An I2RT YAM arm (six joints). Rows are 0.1 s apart.
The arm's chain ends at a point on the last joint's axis. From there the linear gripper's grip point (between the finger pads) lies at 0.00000 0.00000 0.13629 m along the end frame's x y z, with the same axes.
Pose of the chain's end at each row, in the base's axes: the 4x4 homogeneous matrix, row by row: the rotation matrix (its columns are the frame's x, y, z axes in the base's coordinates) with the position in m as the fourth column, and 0 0 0 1 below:
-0.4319 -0.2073 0.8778 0.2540; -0.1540 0.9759 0.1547 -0.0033; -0.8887 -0.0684 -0.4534 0.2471; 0 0 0 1
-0.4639 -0.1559 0.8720 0.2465; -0.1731 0.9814 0.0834 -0.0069; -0.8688 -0.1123 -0.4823 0.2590; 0 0 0 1
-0.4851 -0.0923 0.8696 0.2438; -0.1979 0.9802 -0.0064 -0.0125; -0.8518 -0.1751 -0.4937 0.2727; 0 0 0 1
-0.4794 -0.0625 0.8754 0.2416; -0.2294 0.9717 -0.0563 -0.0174; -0.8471 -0.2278 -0.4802 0.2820; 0 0 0 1
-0.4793 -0.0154 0.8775 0.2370; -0.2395 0.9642 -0.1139 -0.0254; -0.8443 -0.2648 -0.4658 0.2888; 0 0 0 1
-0.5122 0.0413 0.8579 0.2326; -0.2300 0.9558 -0.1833 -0.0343; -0.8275 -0.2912 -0.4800 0.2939; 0 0 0 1
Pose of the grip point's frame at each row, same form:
-0.4319 -0.2073 0.8778 0.3736; -0.1540 0.9759 0.1547 0.0178; -0.8887 -0.0684 -0.4534 0.1853; 0 0 0 1
-0.4639 -0.1559 0.8720 0.3653; -0.1731 0.9814 0.0834 0.0045; -0.8688 -0.1123 -0.4823 0.1933; 0 0 0 1
-0.4851 -0.0923 0.8696 0.3623; -0.1979 0.9802 -0.0064 -0.0134; -0.8518 -0.1751 -0.4937 0.2054; 0 0 0 1
-0.4794 -0.0625 0.8754 0.3609; -0.2294 0.9717 -0.0563 -0.0251; -0.8471 -0.2278 -0.4802 0.2166; 0 0 0 1
-0.4793 -0.0154 0.8775 0.3566; -0.2395 0.9642 -0.1139 -0.0409; -0.8443 -0.2648 -0.4658 0.2253; 0 0 0 1
-0.5122 0.0413 0.8579 0.3495; -0.2300 0.9558 -0.1833 -0.0593; -0.8275 -0.2912 -0.4800 0.2285; 0 0 0 1

